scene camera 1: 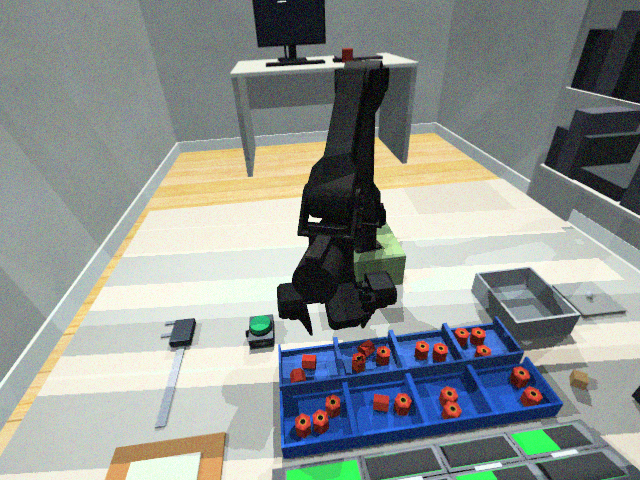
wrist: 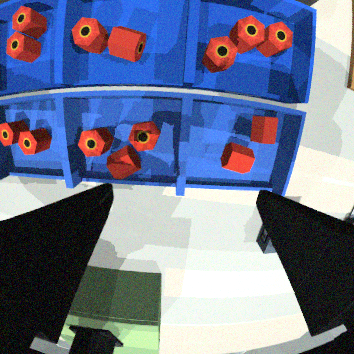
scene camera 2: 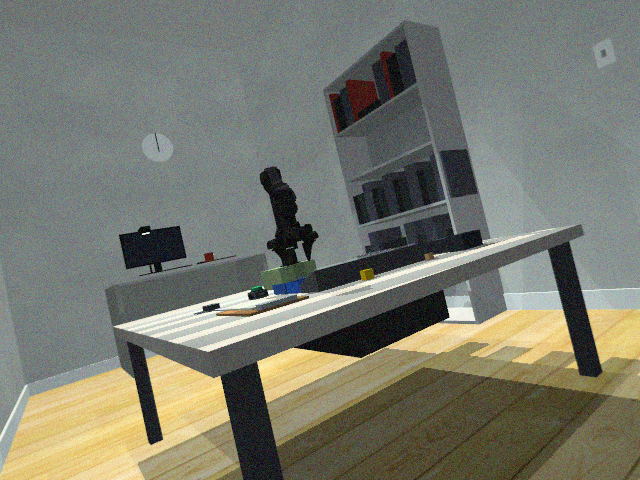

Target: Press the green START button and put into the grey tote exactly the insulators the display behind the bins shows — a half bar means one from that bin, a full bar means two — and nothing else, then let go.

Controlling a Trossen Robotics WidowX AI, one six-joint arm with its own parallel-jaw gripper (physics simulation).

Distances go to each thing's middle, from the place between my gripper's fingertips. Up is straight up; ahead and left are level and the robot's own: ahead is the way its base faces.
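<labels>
Grey hand tool (scene camera 1: 182,334): 300 mm to the right of my hand, 100 mm behind it, 80 mm below it. Dark box (scene camera 2: 466,240): 460 mm to the left of my hand, 340 mm ahead of it, 60 mm below it. Wooden board (scene camera 1: 211,446): 320 mm to the right of my hand, 160 mm ahead of it, 80 mm below it. Relative to the display (scene camera 1: 600,443), my hand is 60 mm above it, 60 mm to the right of it and 240 mm short of it.
</labels>
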